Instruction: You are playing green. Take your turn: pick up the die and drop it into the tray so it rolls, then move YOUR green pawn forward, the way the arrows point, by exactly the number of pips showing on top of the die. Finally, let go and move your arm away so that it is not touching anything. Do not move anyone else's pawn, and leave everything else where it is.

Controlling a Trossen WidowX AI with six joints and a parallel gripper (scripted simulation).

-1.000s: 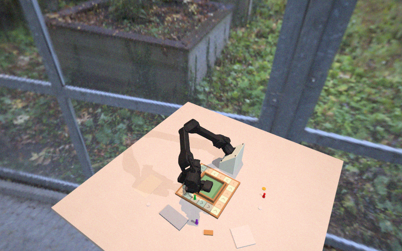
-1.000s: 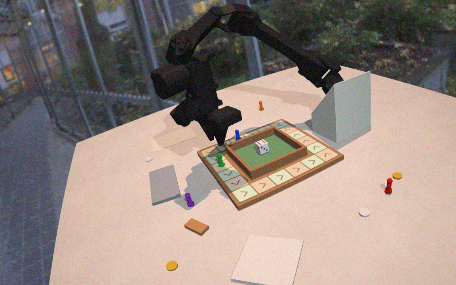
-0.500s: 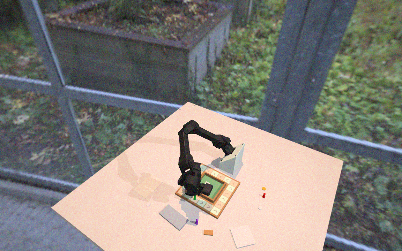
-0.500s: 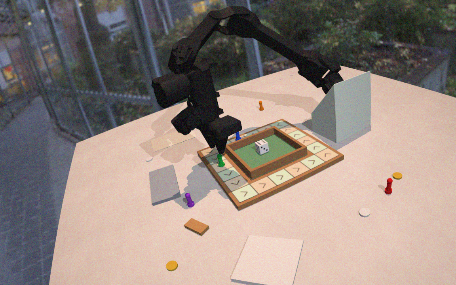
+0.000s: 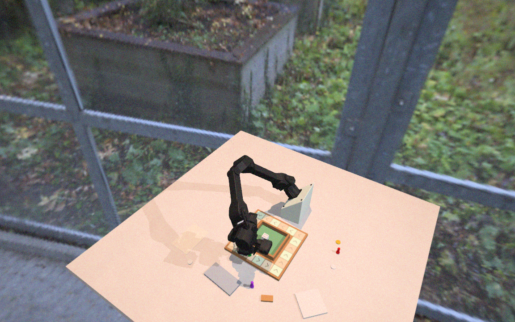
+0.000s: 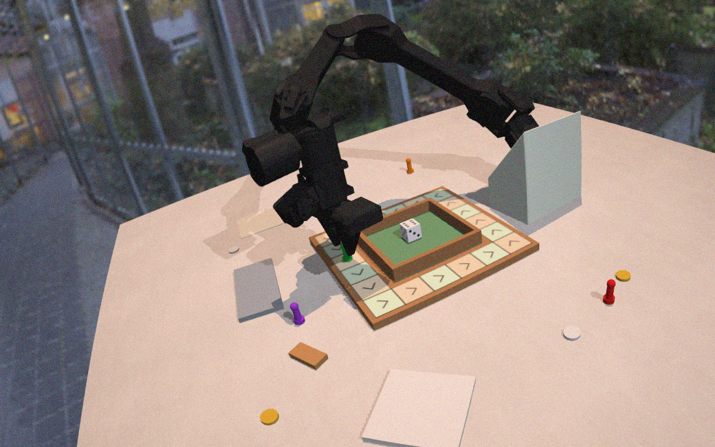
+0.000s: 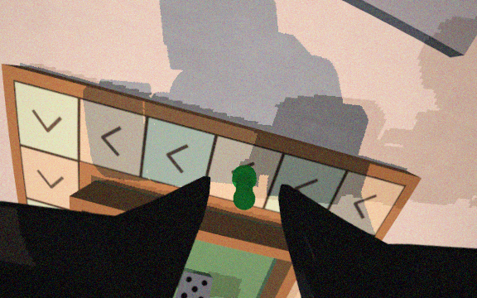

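The green pawn lies right at my gripper tip. From my gripper tip the other things lie so: blue pawn 90 mm behind, 90 mm to the right; white die 110 mm behind, 20 mm to the left; green tray 110 mm behind, 30 mm to the left, 20 mm below.
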